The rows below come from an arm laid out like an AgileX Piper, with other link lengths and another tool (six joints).
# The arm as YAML. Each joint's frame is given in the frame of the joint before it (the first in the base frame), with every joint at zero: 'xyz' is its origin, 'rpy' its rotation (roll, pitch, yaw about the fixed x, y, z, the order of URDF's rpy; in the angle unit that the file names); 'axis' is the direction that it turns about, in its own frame. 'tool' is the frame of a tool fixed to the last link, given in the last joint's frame.
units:
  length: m
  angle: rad
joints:
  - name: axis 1
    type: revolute
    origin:
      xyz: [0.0, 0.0, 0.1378]
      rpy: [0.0, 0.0, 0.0]
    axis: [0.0, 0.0, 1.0]
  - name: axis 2
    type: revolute
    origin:
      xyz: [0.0, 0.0, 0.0]
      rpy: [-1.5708, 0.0, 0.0]
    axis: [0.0, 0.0, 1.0]
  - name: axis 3
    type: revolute
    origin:
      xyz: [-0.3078, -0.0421, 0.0]
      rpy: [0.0, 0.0, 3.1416]
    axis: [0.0, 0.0, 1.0]
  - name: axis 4
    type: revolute
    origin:
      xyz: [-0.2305, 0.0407, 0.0]
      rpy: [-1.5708, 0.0, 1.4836]
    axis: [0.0, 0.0, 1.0]
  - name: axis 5
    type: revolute
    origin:
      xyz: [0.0, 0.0, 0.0]
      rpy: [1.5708, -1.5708, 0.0]
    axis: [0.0, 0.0, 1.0]
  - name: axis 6
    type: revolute
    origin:
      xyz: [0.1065, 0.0, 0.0]
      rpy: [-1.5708, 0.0, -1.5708]
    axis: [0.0, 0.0, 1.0]
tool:
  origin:
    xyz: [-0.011, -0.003, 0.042]
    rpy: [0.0, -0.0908, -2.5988]
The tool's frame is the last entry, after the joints.
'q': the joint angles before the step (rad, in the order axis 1, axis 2, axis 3, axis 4, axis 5, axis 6). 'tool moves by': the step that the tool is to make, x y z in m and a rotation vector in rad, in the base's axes. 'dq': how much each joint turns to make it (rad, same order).
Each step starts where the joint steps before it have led.
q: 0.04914 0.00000 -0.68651 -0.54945 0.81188 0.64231
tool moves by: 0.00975 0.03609 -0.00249 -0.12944 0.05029 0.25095
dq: 0.00000 0.01286 0.00342 0.35260 -0.06125 -0.37734
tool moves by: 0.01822 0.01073 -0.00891 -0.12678 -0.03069 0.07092
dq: -0.00003 0.01033 0.09369 0.09382 -0.14786 -0.18598
